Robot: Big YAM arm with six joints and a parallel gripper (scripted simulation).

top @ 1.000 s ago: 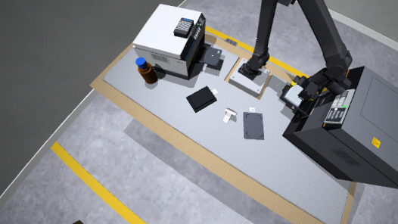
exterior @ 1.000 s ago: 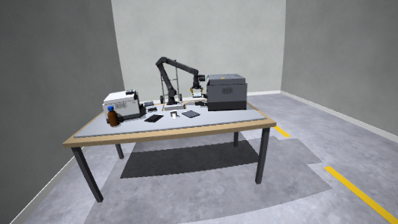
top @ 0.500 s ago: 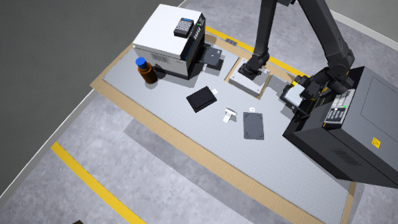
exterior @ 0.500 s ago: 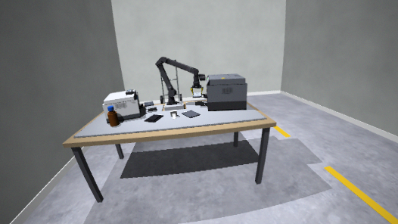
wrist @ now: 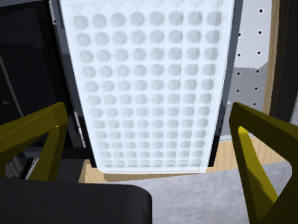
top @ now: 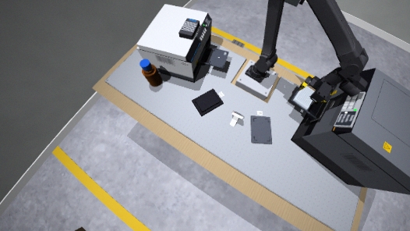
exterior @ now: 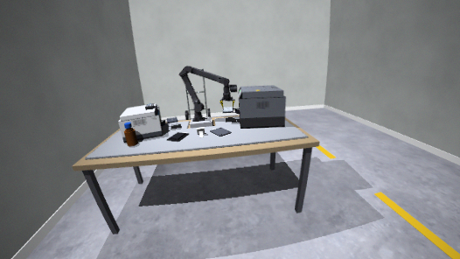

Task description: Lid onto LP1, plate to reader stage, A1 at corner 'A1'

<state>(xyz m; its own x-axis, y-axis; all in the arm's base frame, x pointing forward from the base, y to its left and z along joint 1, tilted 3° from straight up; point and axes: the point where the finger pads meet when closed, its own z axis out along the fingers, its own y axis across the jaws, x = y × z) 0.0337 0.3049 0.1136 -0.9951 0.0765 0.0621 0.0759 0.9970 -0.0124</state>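
Now: the white well plate 20 mm below my hand. From my hand the other things lie so: black bench pad 320 mm ahead, 430 mm to the right, 150 mm below; then brown capped bottle 410 mm ahead, 800 mm to the right, 40 mm below; then glossy lid 320 mm ahead, 430 mm to the right, 140 mm below.
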